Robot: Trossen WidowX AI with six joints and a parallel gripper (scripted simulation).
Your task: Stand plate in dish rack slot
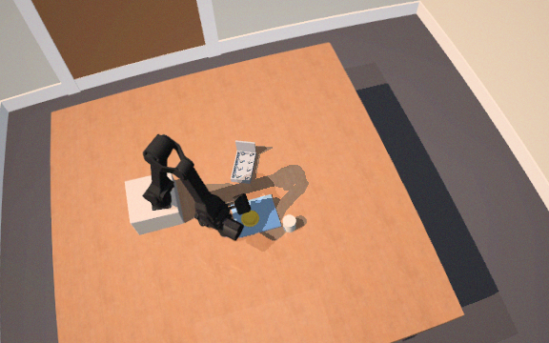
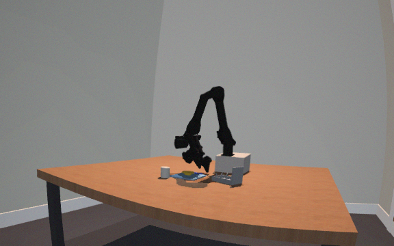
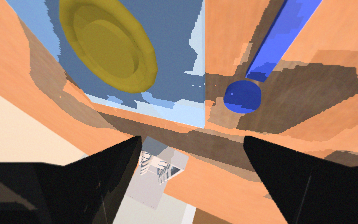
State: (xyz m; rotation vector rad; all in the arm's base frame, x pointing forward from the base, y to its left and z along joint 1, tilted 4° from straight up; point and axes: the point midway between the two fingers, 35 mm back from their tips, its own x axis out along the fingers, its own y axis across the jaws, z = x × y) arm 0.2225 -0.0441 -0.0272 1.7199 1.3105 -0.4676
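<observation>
Right now my gripper tip is 60 mm short of the yellow plate, 60 mm to the left of it and 10 mm above it. The rest, counted from my gripper tip: blue spoon (30 mm behind, 60 mm to the right, 20 mm below); then grey dish rack (70 mm ahead, 160 mm to the left, 10 mm below); then light blue mat (80 mm ahead, 40 mm to the right, 30 mm below).
</observation>
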